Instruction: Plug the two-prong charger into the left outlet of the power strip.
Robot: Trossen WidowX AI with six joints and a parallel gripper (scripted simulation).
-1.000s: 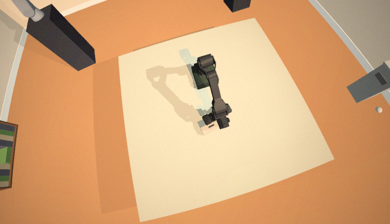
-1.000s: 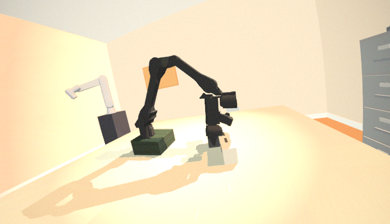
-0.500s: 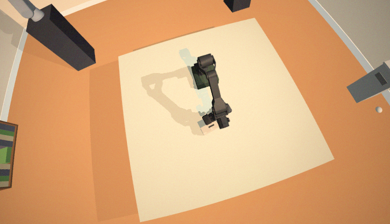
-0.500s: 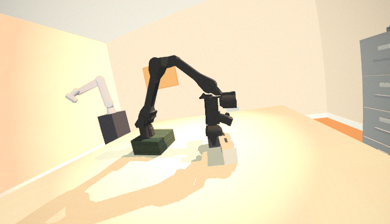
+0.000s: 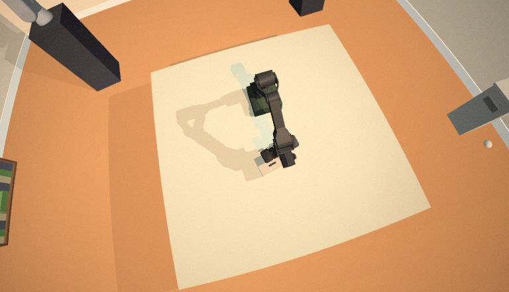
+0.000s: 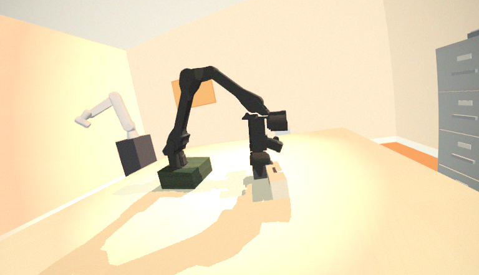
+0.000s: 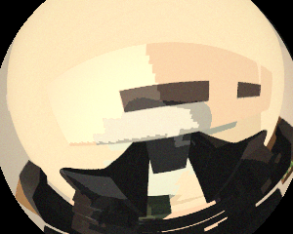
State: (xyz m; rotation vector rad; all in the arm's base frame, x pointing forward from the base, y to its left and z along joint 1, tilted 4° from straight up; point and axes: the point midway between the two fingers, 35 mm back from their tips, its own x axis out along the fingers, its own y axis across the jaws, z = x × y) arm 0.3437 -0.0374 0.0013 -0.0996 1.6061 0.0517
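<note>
Right now the dark grey charger is 20 mm ahead of my gripper tip and 10 mm above it.
</note>
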